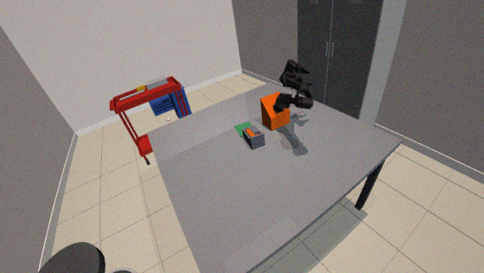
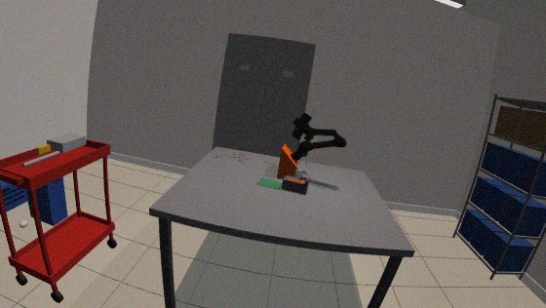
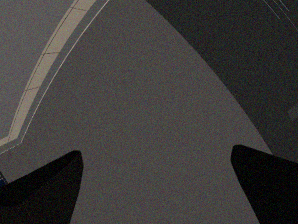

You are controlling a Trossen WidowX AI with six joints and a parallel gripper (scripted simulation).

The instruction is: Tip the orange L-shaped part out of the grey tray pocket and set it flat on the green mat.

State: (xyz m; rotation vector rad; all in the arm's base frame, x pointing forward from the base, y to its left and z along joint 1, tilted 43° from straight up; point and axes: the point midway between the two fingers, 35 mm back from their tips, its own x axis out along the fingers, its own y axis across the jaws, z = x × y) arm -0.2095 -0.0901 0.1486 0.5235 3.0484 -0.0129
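The orange L-shaped part lies 480 mm ahead of my gripper tip, 240 mm below it and 20 mm to the left of it. Also, from my gripper tip: green mat: 470 mm ahead, 300 mm below, 140 mm to the right.
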